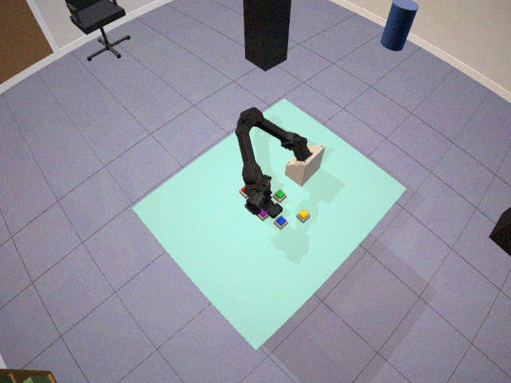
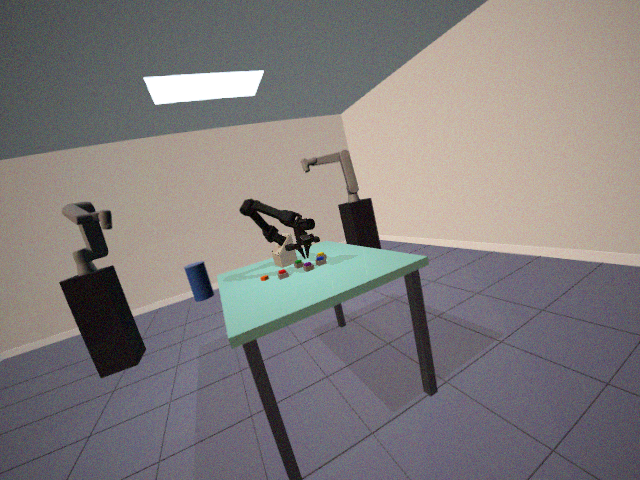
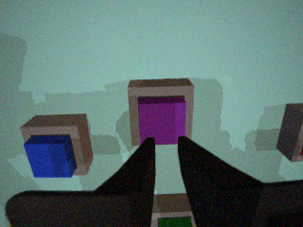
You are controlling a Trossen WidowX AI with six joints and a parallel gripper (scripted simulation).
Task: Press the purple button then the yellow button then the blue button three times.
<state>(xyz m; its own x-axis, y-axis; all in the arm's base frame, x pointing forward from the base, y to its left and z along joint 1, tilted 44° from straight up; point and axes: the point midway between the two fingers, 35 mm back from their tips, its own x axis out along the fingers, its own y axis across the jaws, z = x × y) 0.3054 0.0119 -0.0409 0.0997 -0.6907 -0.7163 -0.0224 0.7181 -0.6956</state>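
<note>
Right now my gripper tip is 30 mm above the purple button. Round my gripper tip: blue button 90 mm to the left, 30 mm below, 30 mm behind; red button 140 mm to the right, 30 mm below, 20 mm behind; green button 130 mm behind, 30 mm below, 20 mm to the right.
</note>
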